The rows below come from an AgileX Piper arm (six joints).
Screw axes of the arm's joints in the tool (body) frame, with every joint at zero. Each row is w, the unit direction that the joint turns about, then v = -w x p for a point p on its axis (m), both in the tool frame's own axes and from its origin. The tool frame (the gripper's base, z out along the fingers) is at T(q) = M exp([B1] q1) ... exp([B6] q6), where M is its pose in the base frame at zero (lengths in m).
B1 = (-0.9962, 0, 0.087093, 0, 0.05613, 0)
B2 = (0, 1, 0, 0.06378, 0, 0.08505)
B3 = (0, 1, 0, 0.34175, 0, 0.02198)
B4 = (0, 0, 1, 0, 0, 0)
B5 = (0, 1, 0, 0.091, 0, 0)
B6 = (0, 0, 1, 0, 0, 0)
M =
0.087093 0 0.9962 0.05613
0 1 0 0
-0.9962 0 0.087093 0.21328
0 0 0 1
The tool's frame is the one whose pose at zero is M.
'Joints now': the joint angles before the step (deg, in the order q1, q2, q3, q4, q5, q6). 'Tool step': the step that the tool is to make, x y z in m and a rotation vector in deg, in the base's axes. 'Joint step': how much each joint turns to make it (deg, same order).
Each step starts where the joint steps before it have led.
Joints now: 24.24, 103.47, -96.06, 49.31, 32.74, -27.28
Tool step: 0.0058, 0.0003, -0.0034, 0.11, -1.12, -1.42
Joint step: 0.00, 0.81, -0.10, 0.39, -2.24, -0.79
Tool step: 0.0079, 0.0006, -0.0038, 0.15, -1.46, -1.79
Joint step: 0.00, 1.20, -0.49, 0.44, -2.74, -0.90
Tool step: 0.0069, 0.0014, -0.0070, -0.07, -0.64, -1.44
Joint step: 0.10, 1.26, -0.10, 0.43, -2.29, -0.72
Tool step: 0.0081, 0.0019, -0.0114, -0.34, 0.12, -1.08
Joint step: 0.01, 1.75, -0.11, 0.68, -1.73, -0.91
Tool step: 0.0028, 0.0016, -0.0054, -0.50, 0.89, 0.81
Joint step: -0.12, 0.96, -0.55, 0.01, 1.09, -0.23
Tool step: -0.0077, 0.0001, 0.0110, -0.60, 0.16, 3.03
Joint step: -0.09, -1.18, -0.91, -0.80, 3.93, -0.01
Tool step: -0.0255, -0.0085, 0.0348, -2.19, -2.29, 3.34
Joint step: 0.00, -5.30, -0.29, -4.88, 5.34, 2.12
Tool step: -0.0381, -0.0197, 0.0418, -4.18, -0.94, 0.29
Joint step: -0.02, -7.62, -0.34, -10.90, 7.17, 8.48
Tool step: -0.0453, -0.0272, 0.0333, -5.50, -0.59, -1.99
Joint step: 0.02, -8.62, 1.03, -10.84, 7.72, 7.43
